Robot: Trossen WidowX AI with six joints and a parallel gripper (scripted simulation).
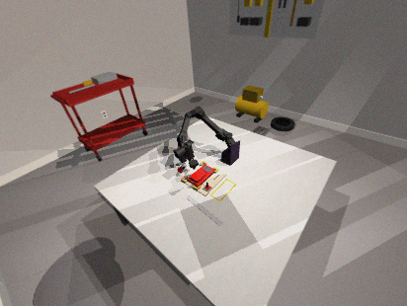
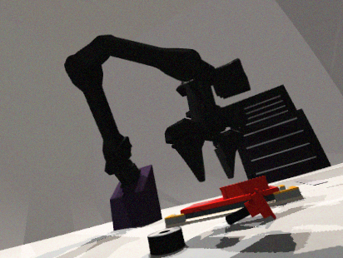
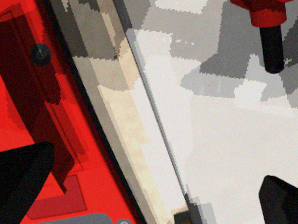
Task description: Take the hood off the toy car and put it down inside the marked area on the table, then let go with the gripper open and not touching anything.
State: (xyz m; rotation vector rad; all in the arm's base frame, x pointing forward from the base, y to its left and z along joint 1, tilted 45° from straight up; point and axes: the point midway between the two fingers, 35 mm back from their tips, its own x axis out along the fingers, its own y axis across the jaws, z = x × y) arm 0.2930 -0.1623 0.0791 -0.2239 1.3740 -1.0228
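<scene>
My gripper tip is 9 cm to the right of the red hood, 4 cm short of it and 2 cm above it. The rest, counted from my gripper tip: black wheel: 14 cm to the right, 6 cm below, 6 cm behind.
</scene>
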